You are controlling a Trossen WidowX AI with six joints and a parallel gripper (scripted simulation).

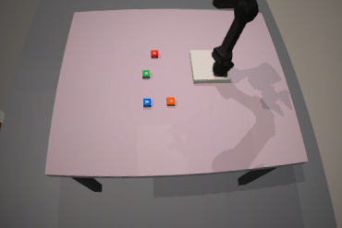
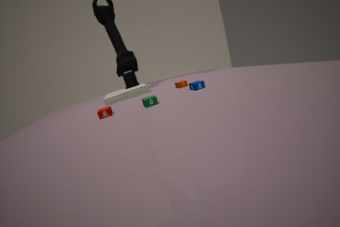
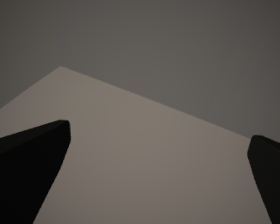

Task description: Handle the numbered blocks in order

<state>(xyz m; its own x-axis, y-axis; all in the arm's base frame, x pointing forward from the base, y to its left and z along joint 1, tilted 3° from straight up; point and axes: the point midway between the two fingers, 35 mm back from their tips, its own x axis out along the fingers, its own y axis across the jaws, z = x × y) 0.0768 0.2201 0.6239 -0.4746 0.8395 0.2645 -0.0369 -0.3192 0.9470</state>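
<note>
Now: the green block 26 cm ahead of my gripper tip, 17 cm to the right of it and 66 cm below it. Also, from my gripper tip: orange block 14 cm ahead, 5 cm to the right, 66 cm below; then red block 24 cm ahead, 29 cm to the right, 66 cm below; then blue block 24 cm ahead, 3 cm to the right, 66 cm below.
</note>
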